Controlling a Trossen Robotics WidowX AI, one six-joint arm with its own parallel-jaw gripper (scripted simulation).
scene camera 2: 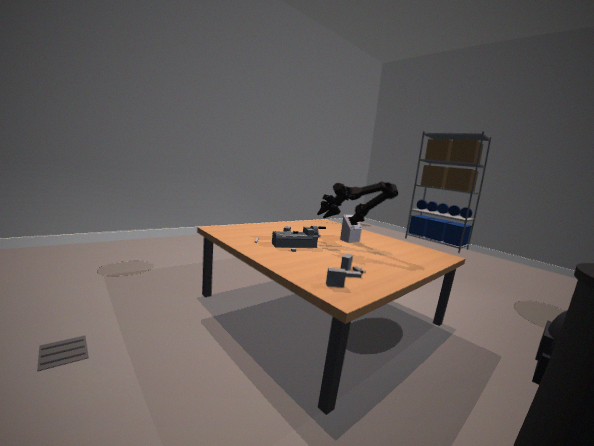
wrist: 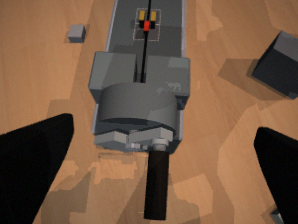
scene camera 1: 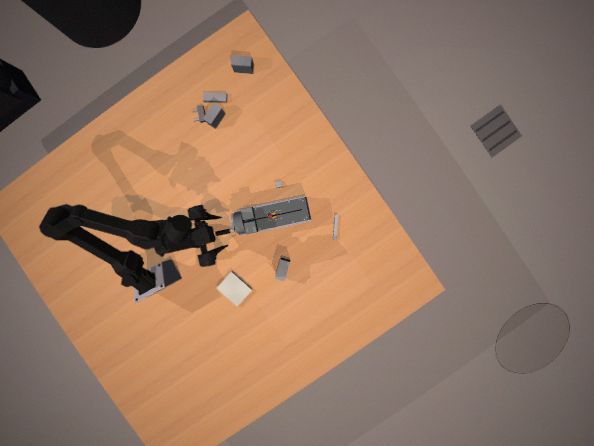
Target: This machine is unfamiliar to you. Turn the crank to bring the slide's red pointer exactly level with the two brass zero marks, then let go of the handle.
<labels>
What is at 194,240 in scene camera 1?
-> My gripper.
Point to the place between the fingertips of my gripper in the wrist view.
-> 165,129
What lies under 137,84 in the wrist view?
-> A grey crank machine.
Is my gripper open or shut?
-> Open.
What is my gripper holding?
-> Nothing.
</labels>
